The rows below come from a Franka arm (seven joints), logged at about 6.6 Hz.
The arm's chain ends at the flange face. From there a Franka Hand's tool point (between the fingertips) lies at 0.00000 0.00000 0.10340 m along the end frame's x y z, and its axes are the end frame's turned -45 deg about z.
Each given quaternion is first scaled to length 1.
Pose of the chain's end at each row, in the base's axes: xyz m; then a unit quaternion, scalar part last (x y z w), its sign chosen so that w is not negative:
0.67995 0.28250 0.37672 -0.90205 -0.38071 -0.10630 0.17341
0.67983 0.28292 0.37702 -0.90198 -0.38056 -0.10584 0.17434
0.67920 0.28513 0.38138 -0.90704 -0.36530 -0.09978 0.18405
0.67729 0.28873 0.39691 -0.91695 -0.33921 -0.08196 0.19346
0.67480 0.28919 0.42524 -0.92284 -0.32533 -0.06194 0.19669
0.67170 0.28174 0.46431 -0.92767 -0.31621 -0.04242 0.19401
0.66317 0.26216 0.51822 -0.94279 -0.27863 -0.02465 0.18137
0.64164 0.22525 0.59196 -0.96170 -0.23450 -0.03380 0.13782
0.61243 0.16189 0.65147 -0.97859 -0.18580 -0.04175 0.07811
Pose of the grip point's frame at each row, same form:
0.68613 0.32322 0.28188 -0.68769 -0.69693 -0.16457 0.11953
0.68585 0.32377 0.28222 -0.68769 -0.69677 -0.16450 0.12057
0.68401 0.32719 0.28704 -0.69820 -0.68460 -0.16262 0.13186
0.67926 0.33116 0.30264 -0.71734 -0.66429 -0.14975 0.14737
0.67339 0.33089 0.33063 -0.72810 -0.65372 -0.13250 0.15801
0.66715 0.32173 0.36907 -0.73605 -0.64714 -0.11344 0.16301
0.65753 0.29894 0.42175 -0.76440 -0.61821 -0.09218 0.15813
0.64168 0.25430 0.49272 -0.79876 -0.58468 -0.08397 0.11439
0.61788 0.17930 0.54969 -0.83299 -0.54615 -0.06846 0.05619

